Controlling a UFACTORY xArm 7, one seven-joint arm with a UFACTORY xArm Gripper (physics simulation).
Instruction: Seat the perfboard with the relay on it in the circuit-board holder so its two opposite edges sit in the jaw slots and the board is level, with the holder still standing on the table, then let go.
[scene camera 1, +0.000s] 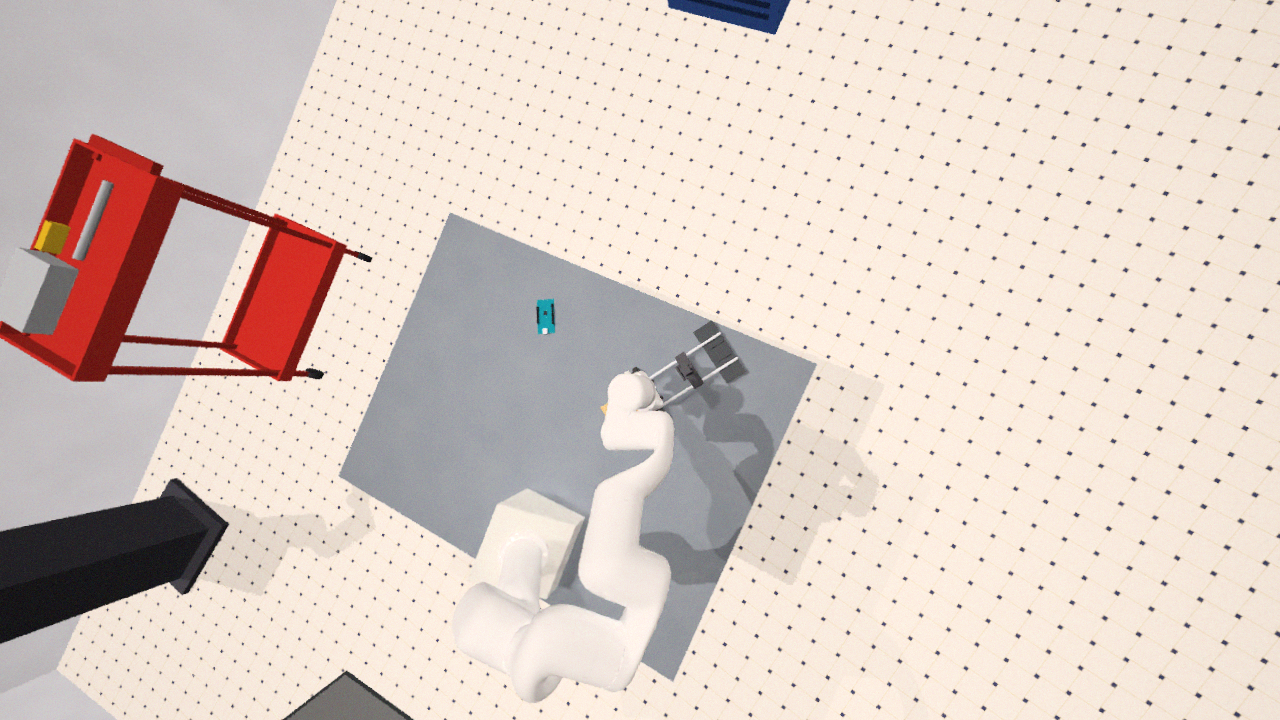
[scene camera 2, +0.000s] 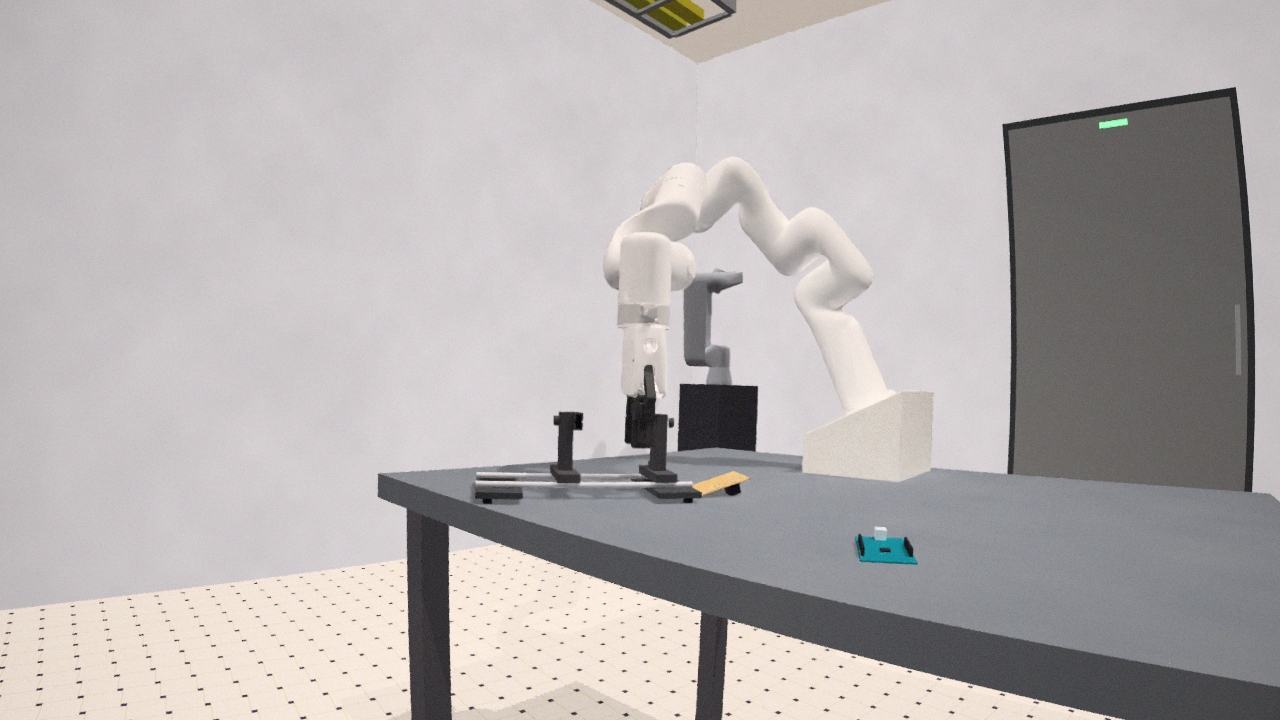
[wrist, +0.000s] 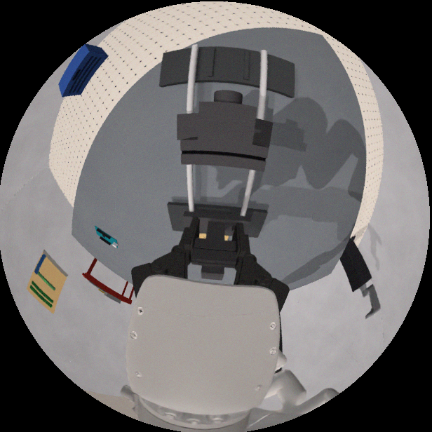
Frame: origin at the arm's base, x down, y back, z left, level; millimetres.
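Where they show: gripper, fingertip midpoint: (scene camera 2: 638, 445); arm's base at its link origin: (scene camera 1: 523, 553) (scene camera 2: 870, 412).
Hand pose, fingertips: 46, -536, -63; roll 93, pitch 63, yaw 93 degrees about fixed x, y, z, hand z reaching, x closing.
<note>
Each offset is from my fingertips to the top centre of the thing, as dx, dy, dz. Level surfaces: height alone.
The circuit-board holder @(-47, -73, -34) (scene camera 1: 688, 369) (scene camera 2: 565, 443) (wrist: 225, 132) has two dark jaw posts on two pale rails with dark end feet. Its rails look about level in scene camera 2, with its feet at or very near the table top. My gripper (scene camera 2: 639, 433) (wrist: 216, 228) points down and is shut on the holder's near jaw post; the arm hides it in scene camera 1. The tan perfboard @(+42, +101, +60) (scene camera 1: 605, 408) (scene camera 2: 721, 483) (wrist: 202, 236) lies tilted on the table by the near end foot, with a dark part, likely the relay, underneath. I cannot tell whether board and foot touch.
A teal board @(+58, -9, +401) (scene camera 1: 545, 316) (scene camera 2: 886, 549) (wrist: 106, 236) with small parts lies apart on the grey table @(dx +70) (scene camera 1: 420, 358) (scene camera 2: 1029, 528) (wrist: 135, 150). The holder's far end is near a table edge. My arm's pale base (scene camera 1: 528, 523) (scene camera 2: 872, 438) stands on the table.
</note>
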